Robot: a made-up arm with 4 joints. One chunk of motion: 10 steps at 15 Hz.
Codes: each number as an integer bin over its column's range. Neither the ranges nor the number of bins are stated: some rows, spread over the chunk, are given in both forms.
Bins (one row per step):
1: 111 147 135 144 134 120
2: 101 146 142 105 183 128
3: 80 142 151 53 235 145
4: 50 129 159 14 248 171
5: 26 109 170 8 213 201
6: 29 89 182 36 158 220
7: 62 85 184 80 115 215
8: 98 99 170 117 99 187
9: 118 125 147 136 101 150
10: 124 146 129 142 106 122
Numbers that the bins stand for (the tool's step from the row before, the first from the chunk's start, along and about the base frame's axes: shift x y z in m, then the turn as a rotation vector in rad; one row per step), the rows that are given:
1: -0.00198 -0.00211 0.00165 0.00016 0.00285 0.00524
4: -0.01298 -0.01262 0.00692 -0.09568 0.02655 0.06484
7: -0.01082 -0.03833 0.01241 -0.04702 -0.00110 0.11625
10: 0.00037 -0.00269 0.00033 -0.00131 -0.00297 0.00757
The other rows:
2: -0.00378 -0.00269 0.00318 -0.02859 0.01304 0.01458
3: -0.00757 -0.00503 0.00516 -0.06693 0.02384 0.03445
5: -0.01731 -0.02431 0.00933 -0.10010 0.01927 0.09989
6: -0.01677 -0.03600 0.01197 -0.07946 0.00784 0.12210
8: -0.00432 -0.03015 0.00933 -0.01974 -0.00442 0.08353
9: -0.00071 -0.01496 0.00428 -0.00573 -0.00401 0.04029

